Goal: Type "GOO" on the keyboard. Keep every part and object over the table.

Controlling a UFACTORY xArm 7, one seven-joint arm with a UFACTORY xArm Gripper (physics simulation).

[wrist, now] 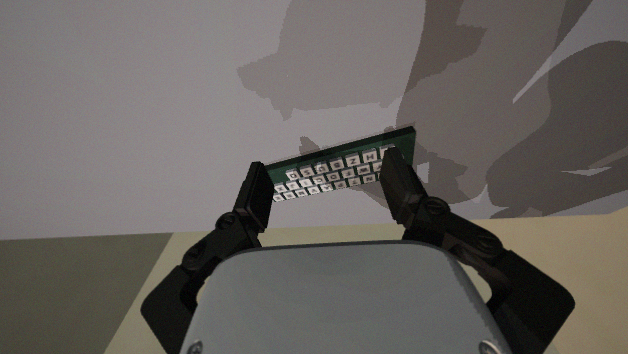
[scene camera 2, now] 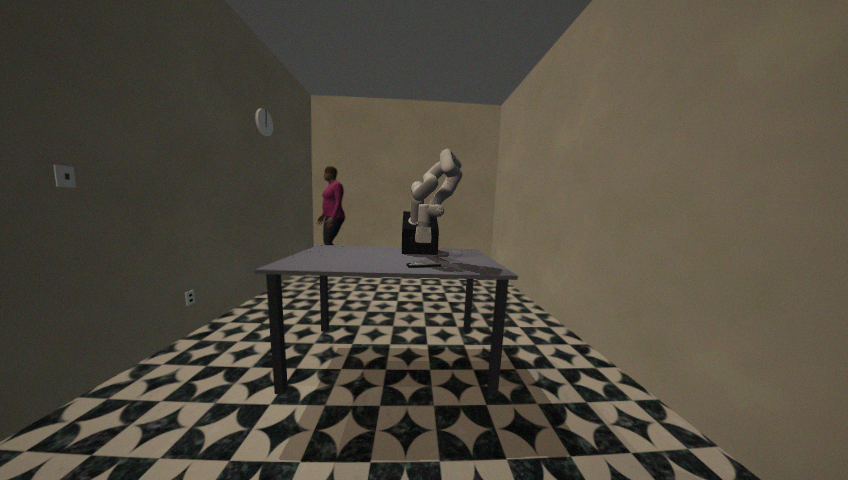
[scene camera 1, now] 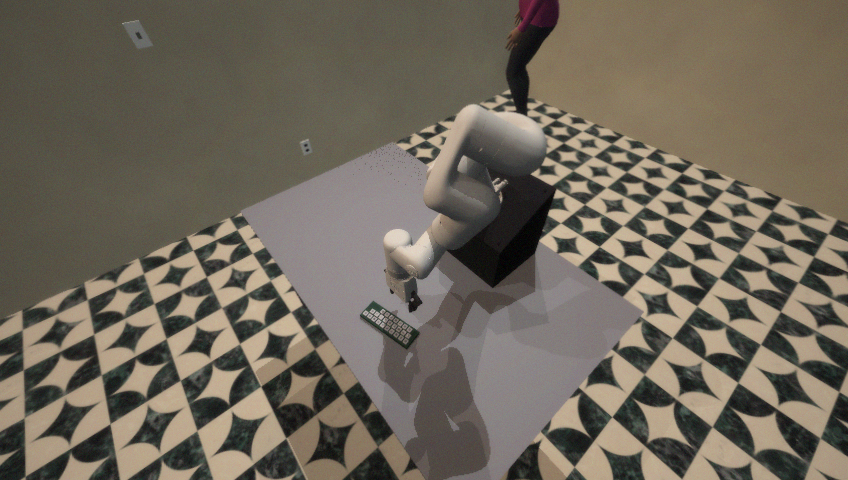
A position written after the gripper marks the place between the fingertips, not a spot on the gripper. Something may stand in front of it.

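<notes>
The robot's gripper (scene camera 1: 403, 300) can be seen in the scene, and the wrist view has the same gripper (wrist: 323, 168) in it.
</notes>
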